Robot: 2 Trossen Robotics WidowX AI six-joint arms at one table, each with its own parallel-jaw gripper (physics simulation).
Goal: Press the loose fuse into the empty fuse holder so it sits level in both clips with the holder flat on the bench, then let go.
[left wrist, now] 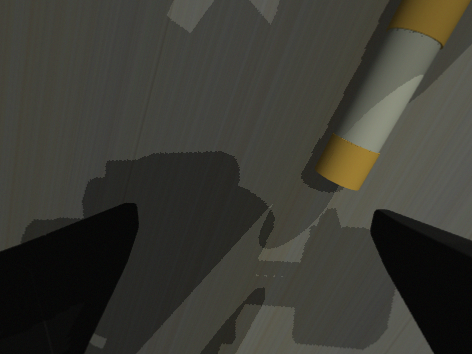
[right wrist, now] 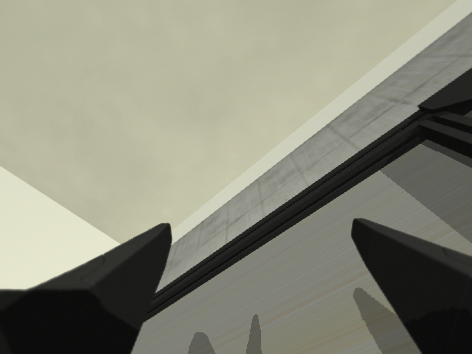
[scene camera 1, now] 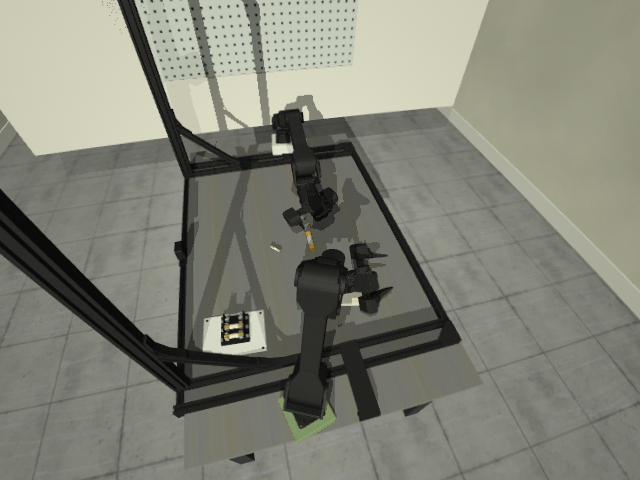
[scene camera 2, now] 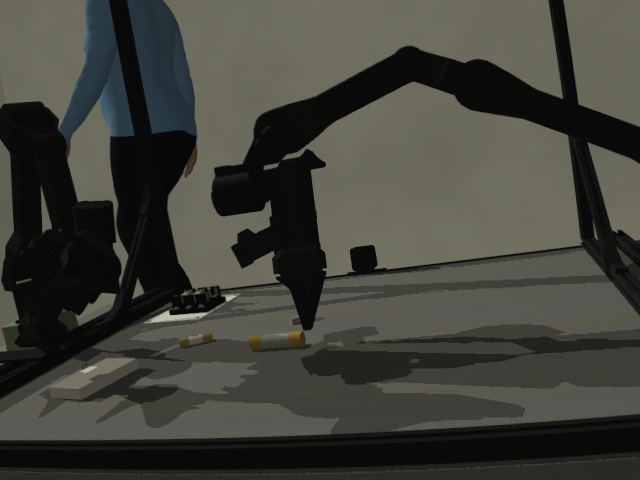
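Seen in the pictures: left gripper, fingertip midpoint: (left wrist: 255,217) (scene camera 1: 314,222) (scene camera 2: 307,325); right gripper, fingertip midpoint: (right wrist: 260,229) (scene camera 1: 389,271) (scene camera 2: 32,319); left arm's base at its link origin: (scene camera 1: 283,139); right arm's base at its link origin: (scene camera 1: 306,408).
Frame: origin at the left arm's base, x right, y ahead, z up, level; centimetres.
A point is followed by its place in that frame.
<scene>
A large fuse (scene camera 1: 310,241) {x -7.4, y 56.6, z -4.5 cm} (scene camera 2: 277,341) {x -8.4, y 55.1, z -5.3 cm} (left wrist: 390,95) {x -7.5, y 55.7, z -4.5 cm} with orange caps and a pale body lies on the bench. A smaller orange-capped fuse (scene camera 2: 195,339) {x -5.3, y 71.1, z -5.6 cm} and a tiny pale one (scene camera 1: 276,247) {x 4.2, y 57.8, z -5.6 cm} (scene camera 2: 297,320) {x 3.4, y 57.8, z -6.0 cm} lie apart from it. The black fuse holder (scene camera 1: 235,342) {x 15.9, y 89.6, z -5.5 cm} (scene camera 2: 193,308) {x 12.7, y 84.0, z -5.4 cm} is on a white plate (scene camera 1: 258,338) {x 9.8, y 88.7, z -6.3 cm}; two rows hold fuses and the upper row looks empty in scene camera 1. My left gripper (scene camera 2: 307,328) {x -9.5, y 49.5, z -2.9 cm} (left wrist: 255,217) {x -9.5, y 49.5, z -2.9 cm} is open, pointing down just beside one end of the large fuse, nothing between its fingers. My right gripper (scene camera 1: 388,271) {x -28.0, y 77.5, z 5.1 cm} (right wrist: 260,229) {x -28.0, y 77.5, z 5.1 cm} is open and empty, away from the fuses.
A pale block (scene camera 1: 351,301) {x -17.6, y 80.4, z -5.0 cm} (scene camera 2: 93,379) {x -22.4, y 75.7, z -5.0 cm} lies near the right gripper, partly hidden in scene camera 1. Black frame rails (scene camera 1: 403,245) {x -39.0, y 61.1, z -4.7 cm} edge the bench. A green block (scene camera 1: 325,421) {x -6.0, y 111.8, z -1.3 cm} sits at the right arm's base. A person (scene camera 2: 149,77) stands behind the bench.
</scene>
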